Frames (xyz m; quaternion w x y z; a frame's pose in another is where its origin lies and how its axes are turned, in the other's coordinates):
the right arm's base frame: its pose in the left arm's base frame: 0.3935 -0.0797 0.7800 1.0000 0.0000 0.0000 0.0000
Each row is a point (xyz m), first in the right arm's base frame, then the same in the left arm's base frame.
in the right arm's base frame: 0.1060 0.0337 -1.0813
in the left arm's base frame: 0.4995 -0.0460 -0.3013
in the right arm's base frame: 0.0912 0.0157 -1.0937
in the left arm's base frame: 0.4847 -0.0640 -0.3137
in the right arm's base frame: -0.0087 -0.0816 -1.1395
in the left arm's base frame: 0.3848 -0.1613 -0.3595
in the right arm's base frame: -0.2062 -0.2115 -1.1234
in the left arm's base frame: 0.1873 -0.2912 -0.3434
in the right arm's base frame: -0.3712 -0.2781 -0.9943
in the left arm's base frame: 0.0223 -0.3578 -0.2143
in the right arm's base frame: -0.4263 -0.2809 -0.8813
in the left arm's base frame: -0.0328 -0.3606 -0.1013
